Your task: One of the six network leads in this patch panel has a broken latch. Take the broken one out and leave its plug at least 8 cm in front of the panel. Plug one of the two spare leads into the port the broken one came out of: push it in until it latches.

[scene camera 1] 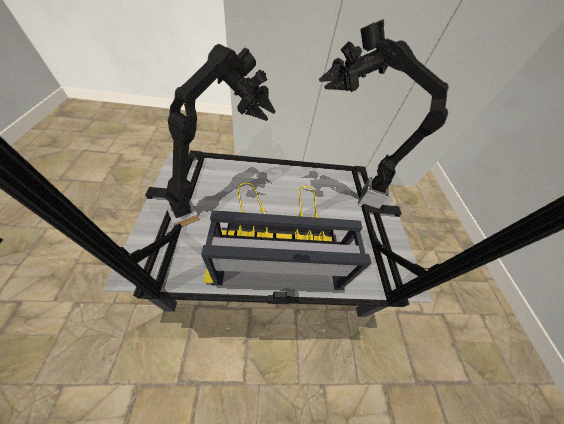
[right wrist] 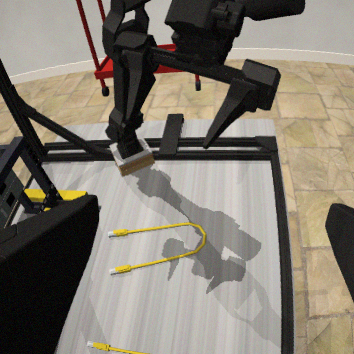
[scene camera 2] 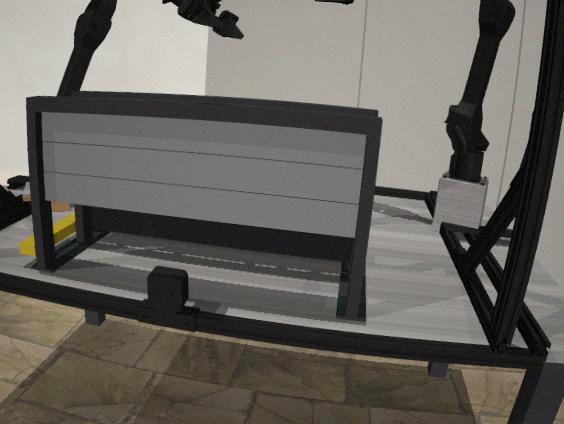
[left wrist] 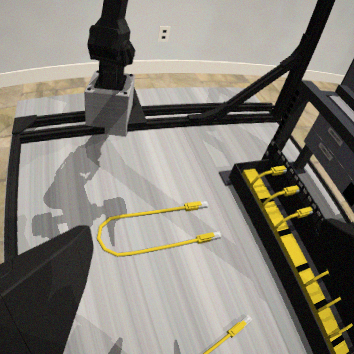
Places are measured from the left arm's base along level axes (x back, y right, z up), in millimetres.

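Pixels of known places: left gripper, fingertip midpoint: (scene camera 1: 271,116) (right wrist: 164,133) (scene camera 2: 232,32) (left wrist: 209,236); right gripper, fingertip midpoint: (scene camera 1: 321,83) (right wrist: 219,212); left arm's base at its link origin: (scene camera 1: 181,209) (right wrist: 129,147); right arm's base at its link origin: (scene camera 1: 378,186) (scene camera 2: 465,177) (left wrist: 110,81).
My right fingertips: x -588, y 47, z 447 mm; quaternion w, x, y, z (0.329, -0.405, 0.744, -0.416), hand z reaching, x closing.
Note:
Ahead of a thing's pixels: the offset from my right fingertips to its top centre. "*": to the spot under its first point.
The dark rack {dy +329, dx +320, dz -228 mm} (scene camera 1: 285,256) (scene camera 2: 372,200) holding the patch panel stands with its back to the scene cameras. Six yellow leads run from a yellow strip in its black trough; in the left wrist view, plugs {* dy +376, dx +155, dz -399 mm} (left wrist: 278,170) {* dy +347, dx +201, dz -400 mm} (left wrist: 291,191) {* dy +318, dx +246, dz -400 mm} (left wrist: 304,213) show near the panel. The latches are too small to judge. One U-shaped spare lead {* dy +123, dx +71, dz -485 mm} (scene camera 1: 301,200) (left wrist: 150,213) lies at the right of scene camera 1; the other {* dy -29, dx +329, dz -485 mm} (scene camera 1: 240,197) (right wrist: 160,227) lies to its left. My left gripper (scene camera 1: 270,115) (left wrist: 209,236) and right gripper (scene camera 1: 323,84) (right wrist: 215,202) are open and empty, high above the table.
A yellow block {* dy +278, dx +597, dz -450 mm} (scene camera 1: 208,276) (scene camera 2: 62,231) (right wrist: 55,194) lies by the rack's left leg in the scene views. Black frame rails edge the table, with slanted posts (scene camera 1: 95,245) (scene camera 1: 480,237) at both sides. A red cart (right wrist: 104,72) stands on the floor beyond the left arm.

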